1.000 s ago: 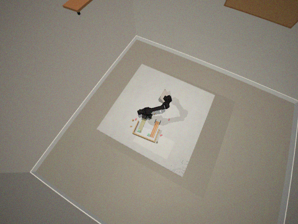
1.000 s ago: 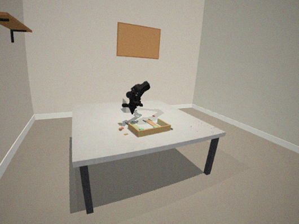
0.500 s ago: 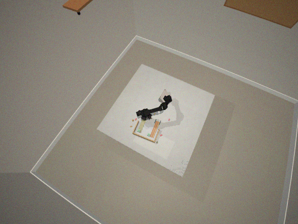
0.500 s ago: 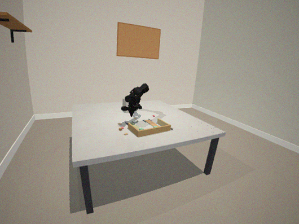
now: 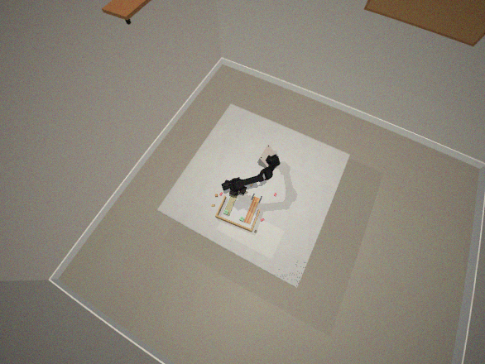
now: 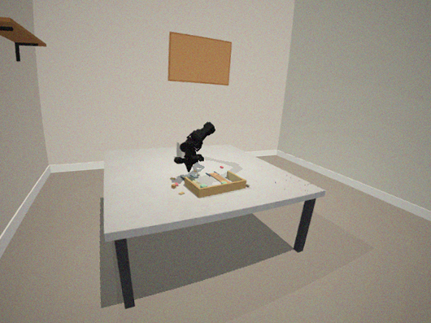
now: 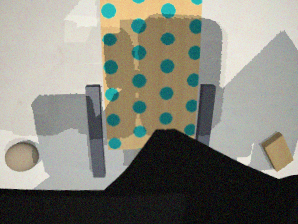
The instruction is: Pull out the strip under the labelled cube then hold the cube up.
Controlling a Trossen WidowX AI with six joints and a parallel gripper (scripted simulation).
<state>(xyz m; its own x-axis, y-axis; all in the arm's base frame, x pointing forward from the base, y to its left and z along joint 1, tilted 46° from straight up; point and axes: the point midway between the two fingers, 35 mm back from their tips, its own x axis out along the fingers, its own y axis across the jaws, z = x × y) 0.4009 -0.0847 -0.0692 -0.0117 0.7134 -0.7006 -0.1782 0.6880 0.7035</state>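
Right now my gripper tip is 9 cm short of the strip, 4 cm above it and 2 cm to the right of it.
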